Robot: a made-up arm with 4 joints.
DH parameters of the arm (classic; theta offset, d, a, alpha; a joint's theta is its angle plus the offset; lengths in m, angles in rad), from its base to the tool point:
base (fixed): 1.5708 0.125 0 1.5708
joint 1: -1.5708 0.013 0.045 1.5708
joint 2: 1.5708 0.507 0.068 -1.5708
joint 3: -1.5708 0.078 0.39 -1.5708
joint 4: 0 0.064 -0.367 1.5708
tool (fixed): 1.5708 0.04 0 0
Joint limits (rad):
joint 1: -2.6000..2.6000
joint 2: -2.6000..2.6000
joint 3: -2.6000..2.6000
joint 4: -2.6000..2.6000
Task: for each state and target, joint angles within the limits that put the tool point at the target. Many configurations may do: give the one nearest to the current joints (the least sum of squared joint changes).
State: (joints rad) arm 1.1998 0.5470 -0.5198 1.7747
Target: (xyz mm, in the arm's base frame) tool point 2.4 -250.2 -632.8
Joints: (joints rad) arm 1.7095 0.1596 -0.3835 0.9199
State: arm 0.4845 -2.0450 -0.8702 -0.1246
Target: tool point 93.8 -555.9 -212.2
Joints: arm 0.1107 -2.4739 -0.7526 0.3148
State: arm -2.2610 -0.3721 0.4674 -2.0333
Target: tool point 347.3 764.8 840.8
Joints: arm -2.6000 0.2520 0.2748 -2.1444
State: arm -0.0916 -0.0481 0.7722 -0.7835
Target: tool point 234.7 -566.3 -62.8
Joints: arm -0.0600 0.0612 0.8114 -0.9196
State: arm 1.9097 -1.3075 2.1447 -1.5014
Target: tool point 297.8 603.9 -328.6
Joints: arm 1.5415 -0.6716 1.5851 -2.0156
